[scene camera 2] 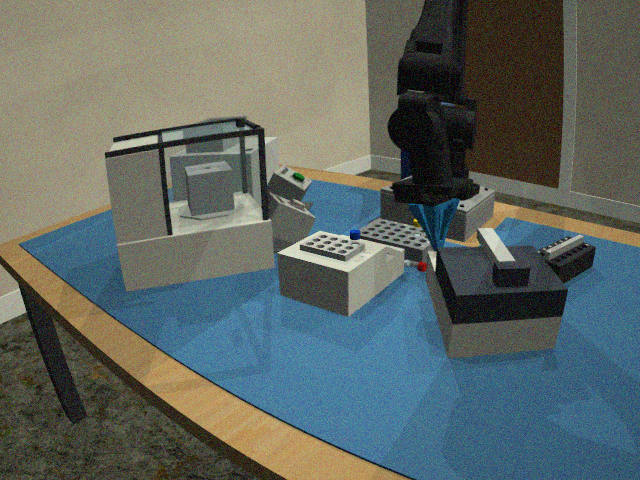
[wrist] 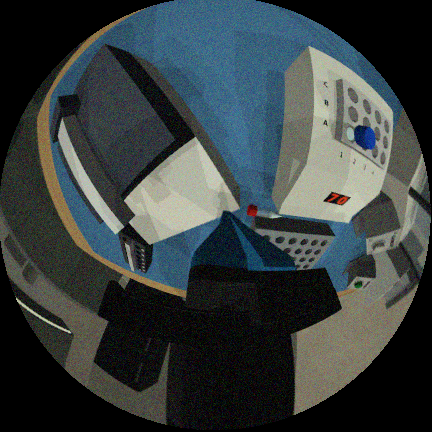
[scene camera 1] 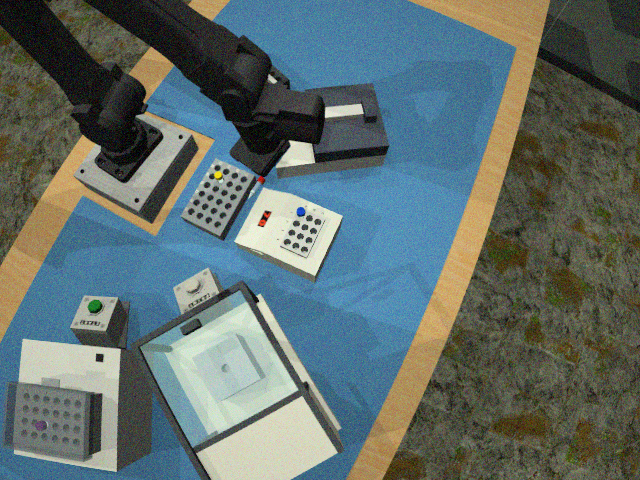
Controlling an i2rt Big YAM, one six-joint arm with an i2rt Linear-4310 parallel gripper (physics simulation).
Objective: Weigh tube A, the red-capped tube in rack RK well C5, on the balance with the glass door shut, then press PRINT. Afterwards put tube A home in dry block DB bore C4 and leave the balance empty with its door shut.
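Where they show: gripper, fingertip midpoint: (wrist: 224,216) (scene camera 1: 274,160); arm's base, link origin: (scene camera 1: 130,150).
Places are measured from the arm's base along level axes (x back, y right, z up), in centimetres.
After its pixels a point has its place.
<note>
The red-capped tube (scene camera 1: 261,180) @[x -24.2, y -8.9, z -4.6 cm] (scene camera 2: 422,266) @[x -24.5, y -9.5, z -4.8 cm] (wrist: 252,210) @[x -24.3, y -9.2, z -4.6 cm] lies on its side on the mat, between the grey rack (scene camera 1: 230,223) @[x -24.1, y 1.0, z -4.3 cm] (scene camera 2: 413,250) @[x -23.3, y -7.1, z -3.3 cm] (wrist: 295,226) @[x -23.7, y -3.0, z -4.0 cm] and the white dry block (scene camera 1: 273,248) @[x -34.2, y 1.7, z 0.3 cm] (scene camera 2: 315,279) @[x -41.6, y -4.0, z -1.9 cm] (wrist: 300,150) @[x -32.4, y -7.9, z -0.9 cm]. My gripper (scene camera 2: 438,249) @[x -25.0, y -12.4, z -1.4 cm] (wrist: 224,216) @[x -25.0, y -12.4, z -1.4 cm] is shut and empty, its tips pointing down beside the tube's cap end, near the dark-lidded box; the arm hides the tips in scene camera 1. The dry block reads 70 and holds a blue-capped tube (scene camera 1: 300,211) @[x -35.2, y -5.1, z 2.9 cm] (scene camera 2: 355,234) @[x -35.7, y -5.7, z 2.7 cm] (wrist: 365,137) in a corner bore. The glass balance (scene camera 1: 268,454) @[x -50.2, y 26.2, z 14.5 cm] (scene camera 2: 196,258) @[x -47.1, y 14.7, z -2.3 cm] has a grey holder inside with no tube visible; its door state is unclear.
The dark-lidded white box (scene camera 1: 351,139) @[x -35.5, y -21.4, z 2.2 cm] (scene camera 2: 506,304) @[x -37.8, y -28.6, z 0.7 cm] (wrist: 125,125) @[x -32.6, y -19.2, z 2.2 cm] stands close to my fingers. A small dark rack (scene camera 2: 571,258) @[x -12.5, y -30.8, z -2.3 cm] (wrist: 135,250) @[x -12.1, y -27.2, z -2.4 cm] is behind it. Two button boxes (scene camera 1: 196,289) @[x -27.5, y 14.0, z 1.5 cm] (scene camera 1: 95,312) @[x -14.5, y 27.1, z 1.3 cm] stand near the balance. A white device (scene camera 1: 67,361) @[x -18.2, y 34.5, z 7.7 cm] holds a purple-capped tube.
</note>
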